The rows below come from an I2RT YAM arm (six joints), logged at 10 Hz.
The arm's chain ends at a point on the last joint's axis. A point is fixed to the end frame.
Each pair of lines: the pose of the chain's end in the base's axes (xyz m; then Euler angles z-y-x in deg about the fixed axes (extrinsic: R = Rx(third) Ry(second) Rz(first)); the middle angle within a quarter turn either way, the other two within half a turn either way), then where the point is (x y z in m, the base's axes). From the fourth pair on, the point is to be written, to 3 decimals.
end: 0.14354 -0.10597 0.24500 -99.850 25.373 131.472
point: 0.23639 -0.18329 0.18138
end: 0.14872 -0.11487 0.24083 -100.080 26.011 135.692
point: 0.24269 -0.18645 0.17233
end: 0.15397 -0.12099 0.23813 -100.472 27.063 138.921
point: 0.24976 -0.18724 0.16684
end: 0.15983 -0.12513 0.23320 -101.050 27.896 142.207
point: 0.257 -0.186 0.159
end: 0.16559 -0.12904 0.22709 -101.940 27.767 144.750
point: 0.263 -0.186 0.150
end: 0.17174 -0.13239 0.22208 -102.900 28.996 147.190
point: 0.271 -0.184 0.144
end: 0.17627 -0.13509 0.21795 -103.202 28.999 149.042
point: 0.275 -0.184 0.138
